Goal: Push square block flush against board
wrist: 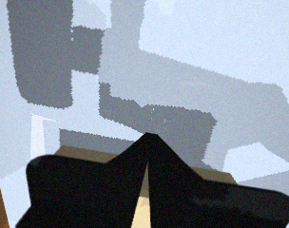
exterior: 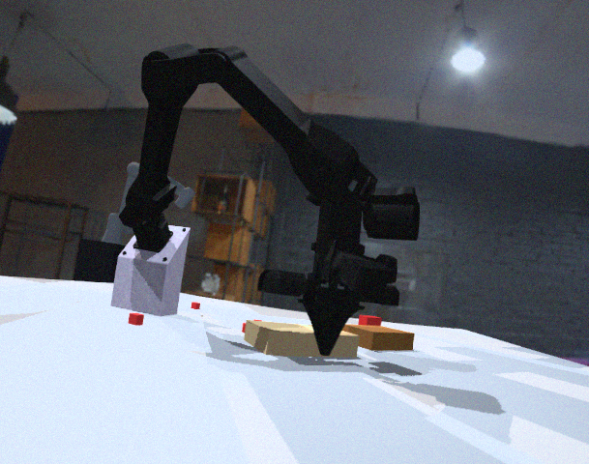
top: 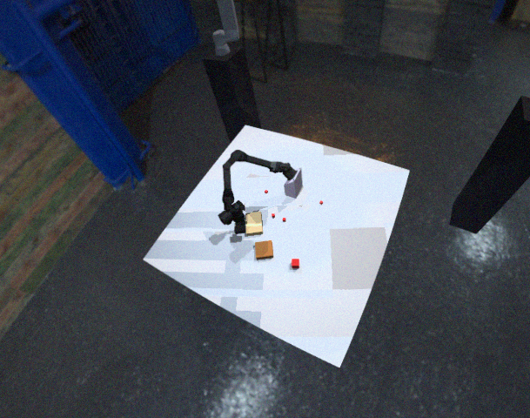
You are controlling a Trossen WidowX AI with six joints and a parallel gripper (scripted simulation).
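Right now the tan board is 4 cm behind my gripper tip, 6 cm to the left of it and 1 cm above it. From my gripper tip the other things lie so: orange square block (9 cm ahead, 20 cm to the left, 1 cm above).
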